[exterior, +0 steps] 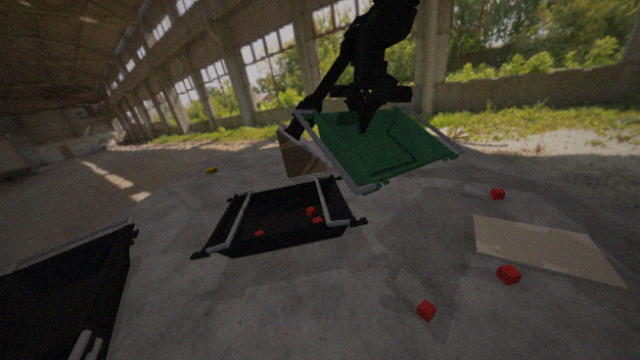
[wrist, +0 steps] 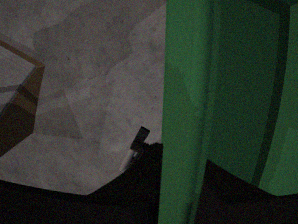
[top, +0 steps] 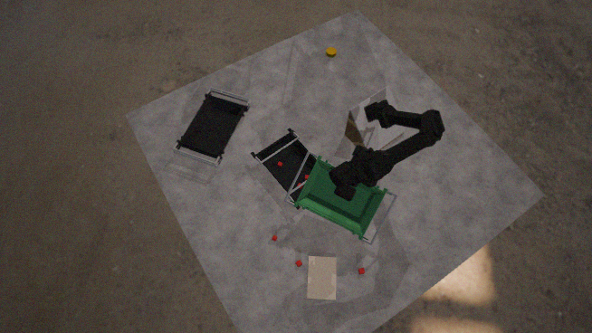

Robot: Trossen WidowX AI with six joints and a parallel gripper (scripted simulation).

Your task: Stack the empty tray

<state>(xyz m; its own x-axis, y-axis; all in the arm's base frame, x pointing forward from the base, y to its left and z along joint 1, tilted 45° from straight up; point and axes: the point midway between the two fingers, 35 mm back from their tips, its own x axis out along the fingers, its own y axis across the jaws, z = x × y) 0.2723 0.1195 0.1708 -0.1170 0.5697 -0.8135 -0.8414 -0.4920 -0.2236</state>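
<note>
Right now my gripper tip is 70 mm short of the green tray and 40 mm to the right of it. The rest, counted from my gripper tip: yellow disc: 650 mm to the right, 400 mm behind, 150 mm below; then beige card: 240 mm ahead, 210 mm to the left, 160 mm below.
</note>
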